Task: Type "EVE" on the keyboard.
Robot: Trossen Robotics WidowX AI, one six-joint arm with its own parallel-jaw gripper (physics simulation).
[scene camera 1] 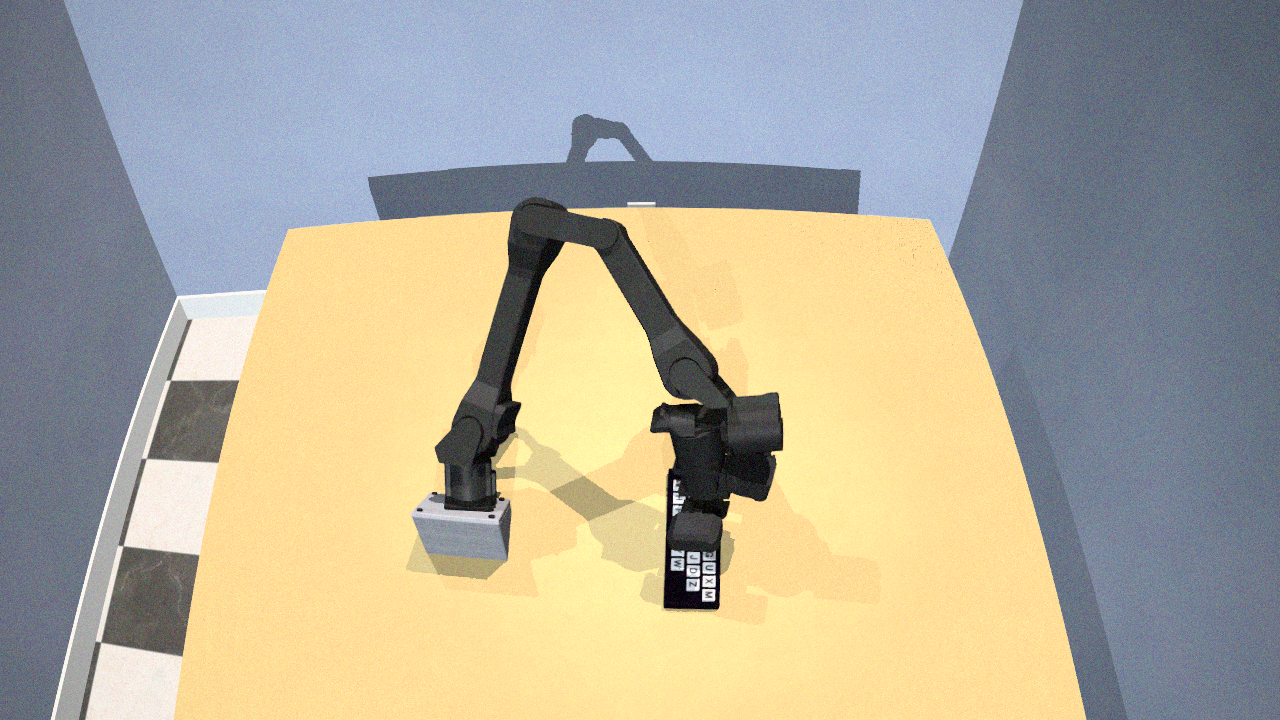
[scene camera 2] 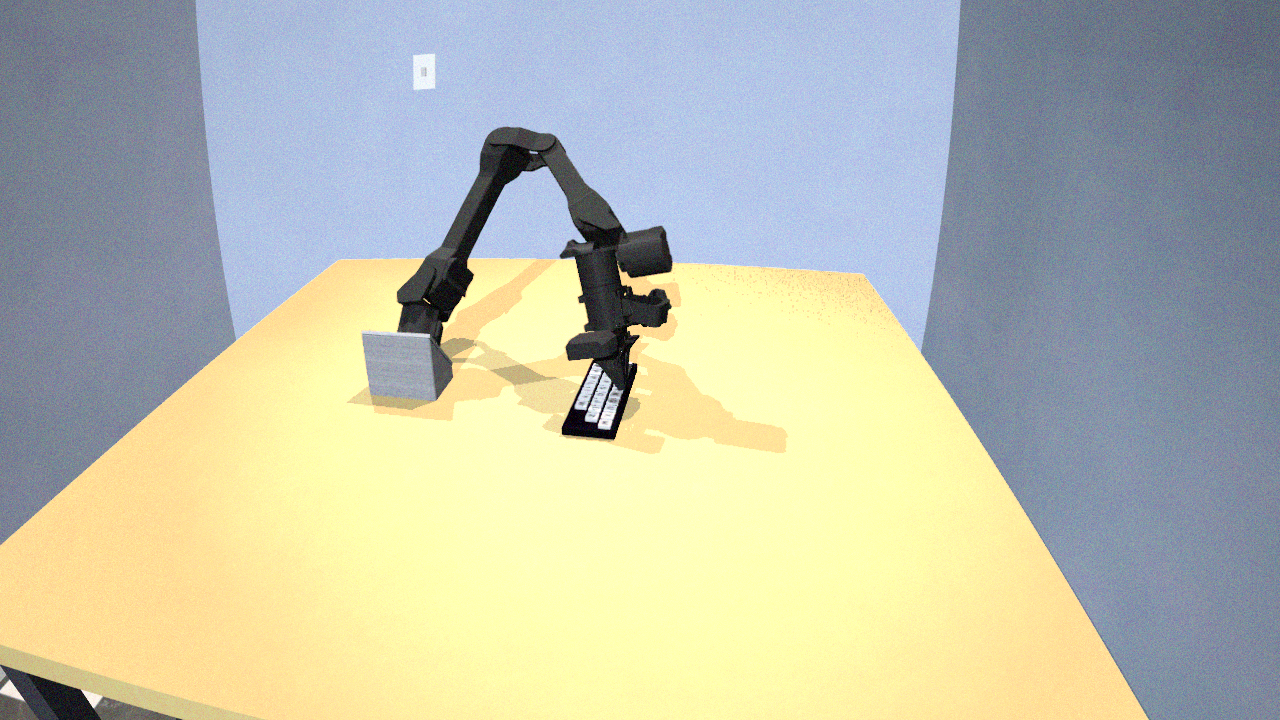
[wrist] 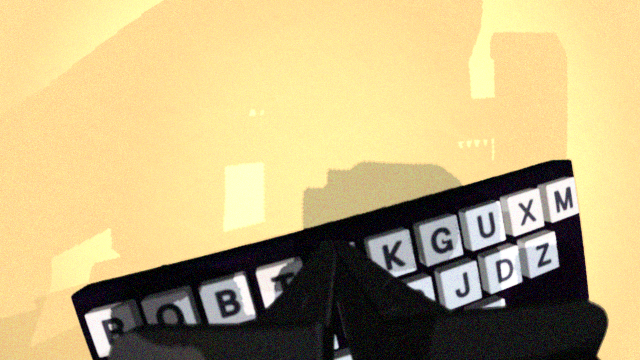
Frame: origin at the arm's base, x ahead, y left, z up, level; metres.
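Seen in the pictures: gripper, fingertip midpoint: [scene camera 2: 622,389] [wrist: 332,251]; arm's base, origin of the base link: [scene camera 1: 468,504] [scene camera 2: 414,348].
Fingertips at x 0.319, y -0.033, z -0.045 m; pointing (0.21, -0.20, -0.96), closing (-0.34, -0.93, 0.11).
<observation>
Offsets run from my fingertips to a thing's top centre. Level surfaces: height alone.
The black keyboard {0.007 m right, 0.029 m back, 0.003 m up} [scene camera 1: 675,588] [scene camera 2: 586,428] [wrist: 571,272] with white letter keys lies on the table. My gripper [scene camera 2: 621,385] [wrist: 332,251] is shut and empty, pointing down at the keyboard. In the wrist view its tips are in the top row between the T key {0.021 m left, 0.004 m back, 0.003 m up} [wrist: 275,280] and the K key {0.020 m right, 0.010 m back, 0.003 m up} [wrist: 392,252]. They cover nearly all of the E key there and are on it or very close to it; exact contact is hard to tell. The V key does not show in the wrist view, where the fingers hide much of the lower rows.
The grey block [scene camera 1: 462,537] [scene camera 2: 400,365] under the arm's base stands on the table {0.015 m down} [scene camera 1: 340,358] [scene camera 2: 537,555], left of the keyboard in both scene views. The arm arches between the base and the keyboard. A light switch [scene camera 2: 424,71] is on the back wall.
</observation>
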